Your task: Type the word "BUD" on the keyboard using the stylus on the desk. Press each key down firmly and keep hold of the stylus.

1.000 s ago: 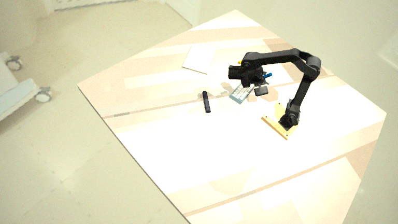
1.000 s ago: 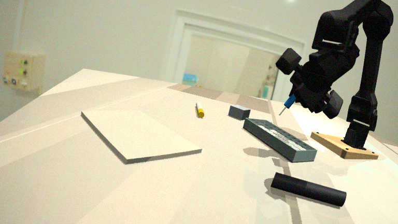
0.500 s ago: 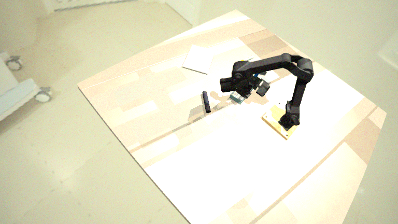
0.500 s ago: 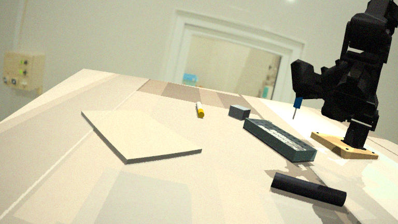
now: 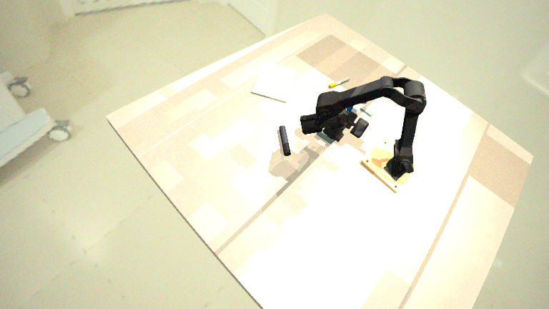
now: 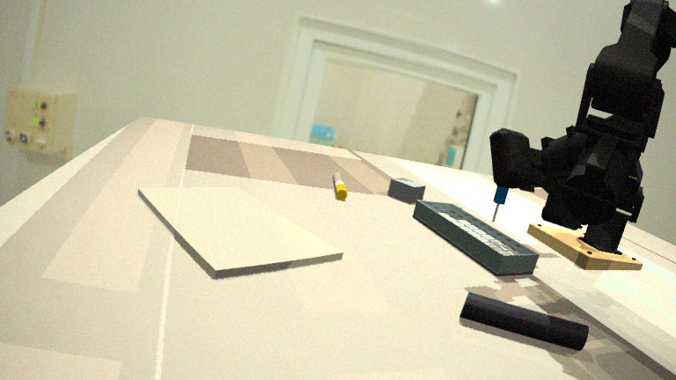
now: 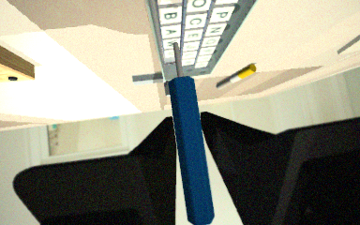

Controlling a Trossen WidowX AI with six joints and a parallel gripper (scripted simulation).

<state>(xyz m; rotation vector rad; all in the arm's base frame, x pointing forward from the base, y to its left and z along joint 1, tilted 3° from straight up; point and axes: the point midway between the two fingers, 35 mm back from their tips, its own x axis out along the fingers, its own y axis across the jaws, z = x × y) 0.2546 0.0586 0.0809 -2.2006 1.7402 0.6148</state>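
The grey-green keyboard is 2 cm ahead of my gripper tip, 1 cm to the right of it and 8 cm below it. Also, from my gripper tip: blue stylus 1 cm below; small grey block 7 cm ahead, 21 cm to the right, 8 cm below; dark cylinder 7 cm ahead, 23 cm to the left, 8 cm below.
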